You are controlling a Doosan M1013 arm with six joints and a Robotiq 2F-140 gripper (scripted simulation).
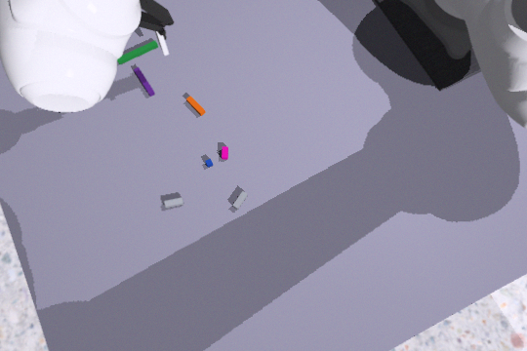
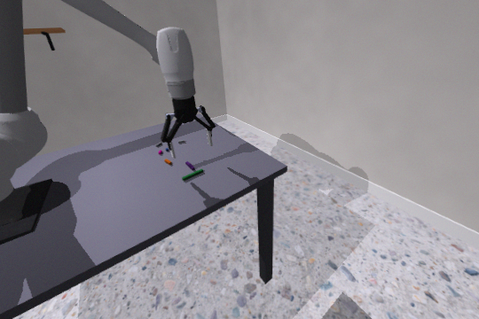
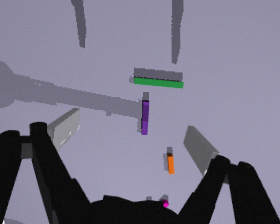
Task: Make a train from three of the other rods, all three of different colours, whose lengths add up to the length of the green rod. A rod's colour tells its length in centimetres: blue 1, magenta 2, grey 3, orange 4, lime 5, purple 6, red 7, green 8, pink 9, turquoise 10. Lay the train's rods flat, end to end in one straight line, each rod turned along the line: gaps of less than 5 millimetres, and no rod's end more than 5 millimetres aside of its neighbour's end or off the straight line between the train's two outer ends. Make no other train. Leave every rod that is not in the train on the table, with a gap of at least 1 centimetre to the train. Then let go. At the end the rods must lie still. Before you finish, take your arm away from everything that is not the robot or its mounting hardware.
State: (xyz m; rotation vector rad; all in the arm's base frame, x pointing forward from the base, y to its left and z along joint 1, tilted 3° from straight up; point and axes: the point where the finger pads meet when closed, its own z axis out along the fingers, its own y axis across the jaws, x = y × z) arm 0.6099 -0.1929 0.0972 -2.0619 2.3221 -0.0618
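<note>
Now: hand 21 cm to the right of the blue rod, 7 cm above it and 4 cm past it. From my hand the other things lie so: orange rod (10 cm to the left, 8 cm behind, 7 cm below); then green rod (7 cm below, 5 cm to the right, 4 cm behind); then purple rod (7 cm below, 2 cm behind, 1 cm to the left).
</note>
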